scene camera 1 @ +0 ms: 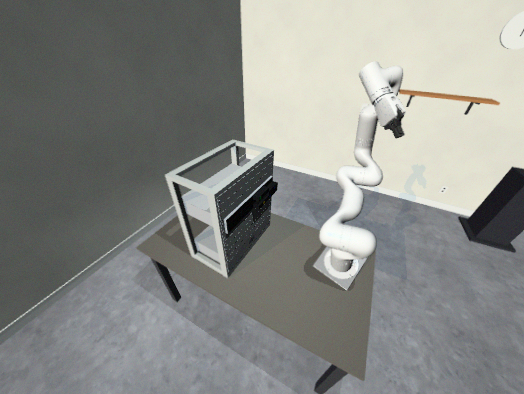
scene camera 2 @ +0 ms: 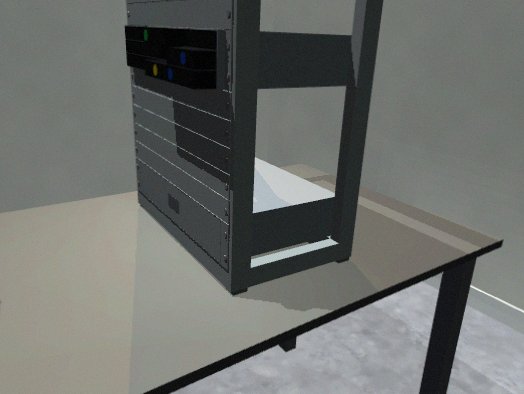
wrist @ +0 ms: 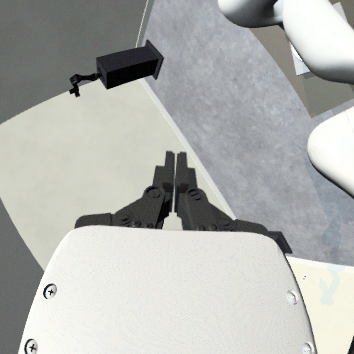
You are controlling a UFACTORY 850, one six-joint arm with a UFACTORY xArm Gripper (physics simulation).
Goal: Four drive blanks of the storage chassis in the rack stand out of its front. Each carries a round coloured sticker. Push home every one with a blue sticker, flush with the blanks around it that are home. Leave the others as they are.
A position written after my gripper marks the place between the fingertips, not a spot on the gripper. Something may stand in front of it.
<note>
I see my gripper [scene camera 1: 400, 136] and a grey rack [scene camera 2: 197, 175].
My gripper shows as well in the wrist view [wrist: 174, 165]. The wrist view does not show the grey rack: it is out of frame.
</note>
